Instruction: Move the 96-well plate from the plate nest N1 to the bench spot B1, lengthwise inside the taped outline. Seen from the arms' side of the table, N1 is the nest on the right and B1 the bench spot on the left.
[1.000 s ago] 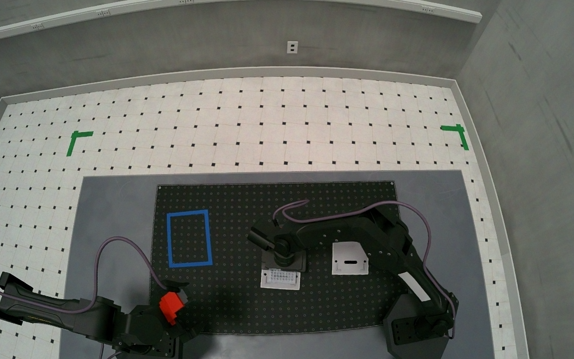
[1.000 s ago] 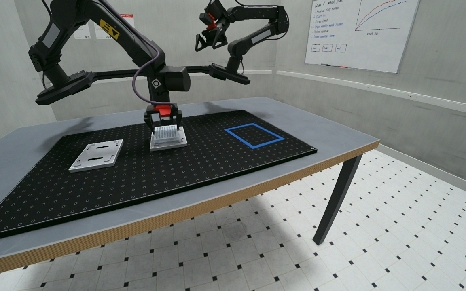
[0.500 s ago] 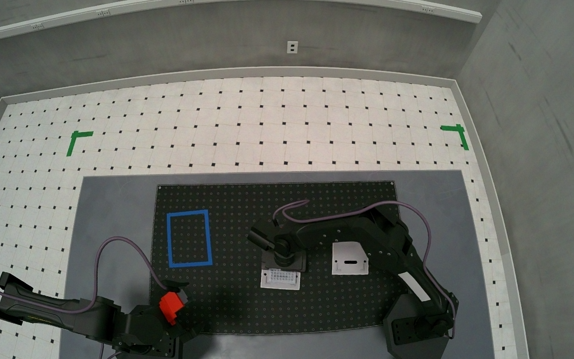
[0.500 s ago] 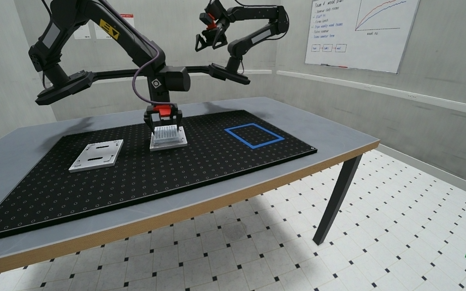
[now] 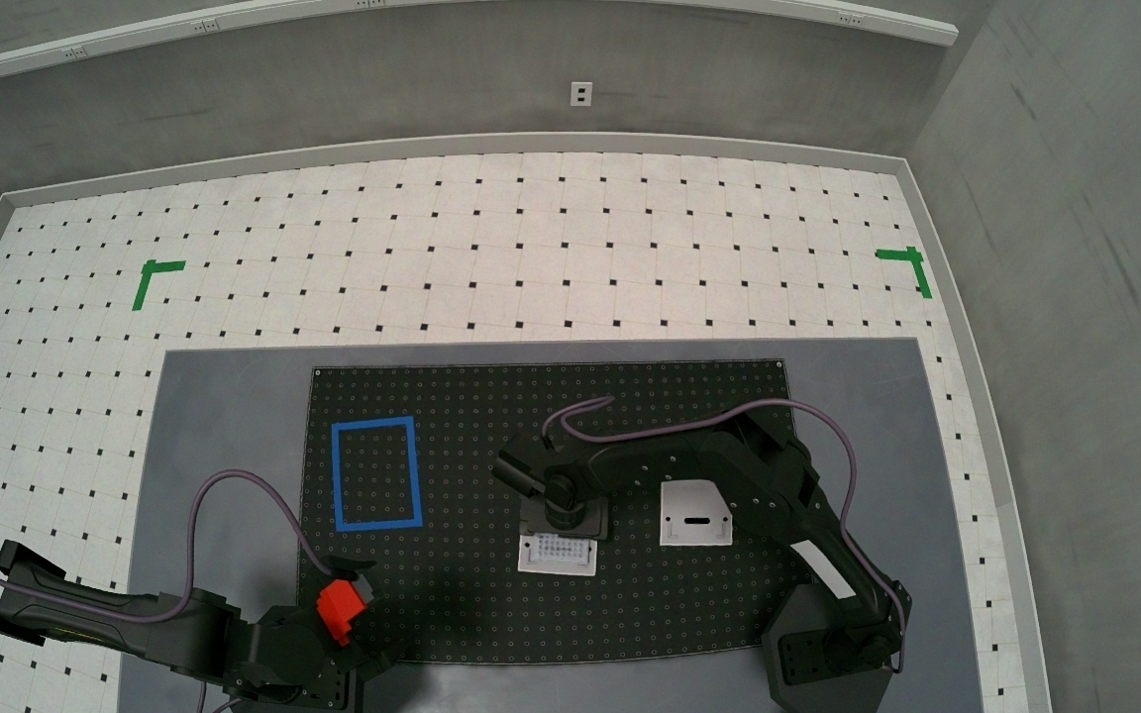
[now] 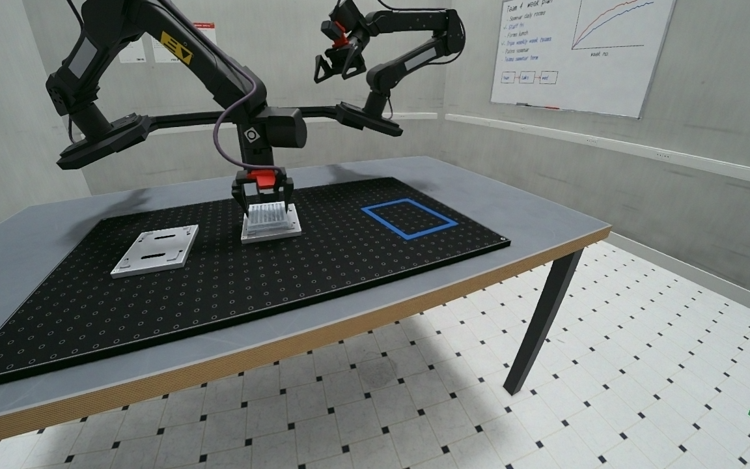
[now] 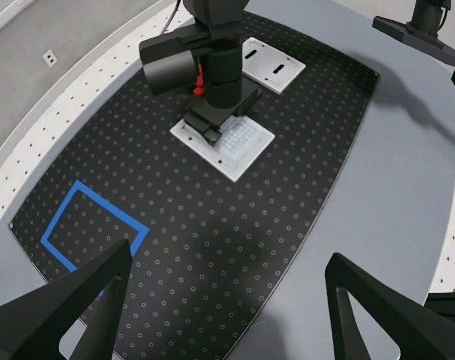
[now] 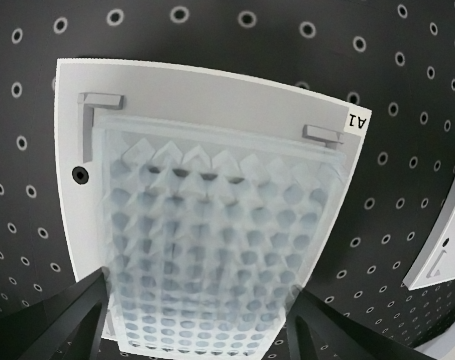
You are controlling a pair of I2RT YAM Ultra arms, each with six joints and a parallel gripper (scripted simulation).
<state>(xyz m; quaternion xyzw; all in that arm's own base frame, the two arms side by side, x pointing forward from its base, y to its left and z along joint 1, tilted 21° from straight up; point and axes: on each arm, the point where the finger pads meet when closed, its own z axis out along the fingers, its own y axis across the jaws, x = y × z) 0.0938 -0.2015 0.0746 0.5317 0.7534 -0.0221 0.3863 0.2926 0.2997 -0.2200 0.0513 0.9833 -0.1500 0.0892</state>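
Right now the clear 96-well plate is 10 mm below my right hand. From my right hand the other things lie so: white plate nest (20 mm below, 10 mm ahead).
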